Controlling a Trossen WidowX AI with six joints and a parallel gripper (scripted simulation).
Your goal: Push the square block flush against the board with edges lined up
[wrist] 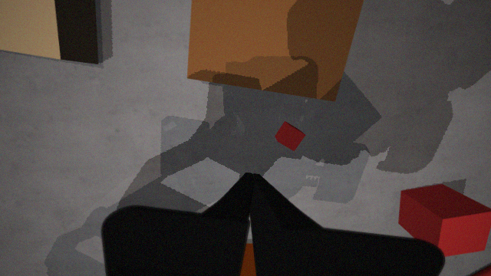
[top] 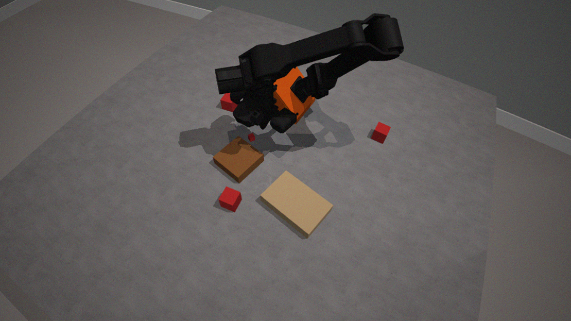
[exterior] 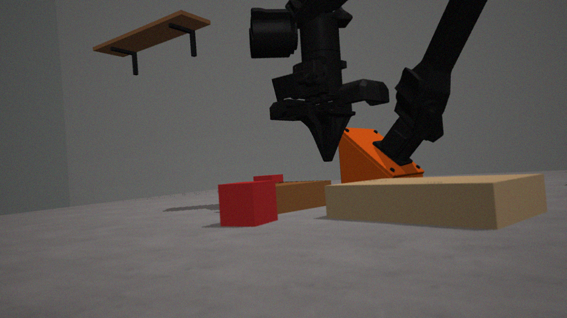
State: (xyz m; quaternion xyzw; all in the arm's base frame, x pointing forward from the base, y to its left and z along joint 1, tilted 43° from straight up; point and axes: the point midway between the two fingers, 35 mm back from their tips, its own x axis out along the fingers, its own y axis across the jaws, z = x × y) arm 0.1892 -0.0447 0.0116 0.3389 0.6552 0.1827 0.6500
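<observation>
My gripper tip is 5 cm above the tiny red cube, 3 cm to the left of it and 1 cm short of it. From my gripper tip the other things lie so: red stick: 25 cm to the right, 18 cm behind, 5 cm below; square block: 10 cm ahead, 4 cm below, 2 cm to the right; board: 18 cm to the left, 14 cm ahead, 4 cm below.
</observation>
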